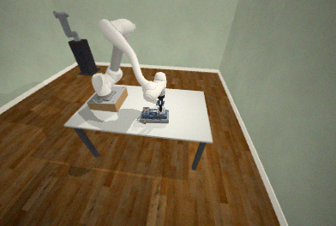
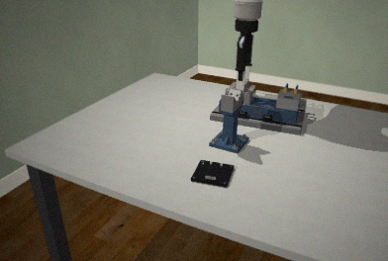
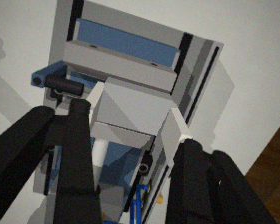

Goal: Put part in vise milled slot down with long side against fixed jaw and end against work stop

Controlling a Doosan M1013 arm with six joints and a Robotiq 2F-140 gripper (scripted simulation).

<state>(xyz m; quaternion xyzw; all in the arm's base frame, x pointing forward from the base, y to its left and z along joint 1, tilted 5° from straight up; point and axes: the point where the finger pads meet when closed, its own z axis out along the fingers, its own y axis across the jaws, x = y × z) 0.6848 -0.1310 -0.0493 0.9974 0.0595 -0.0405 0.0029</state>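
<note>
The part is 30 mm below my hand. Also, from my hand: cylinder rod 90 mm behind, 10 mm to the left, 50 mm below; fixed jaw 30 mm ahead, 20 mm to the left, 50 mm below; work stop 10 mm behind, 70 mm to the left, 30 mm below.
</note>
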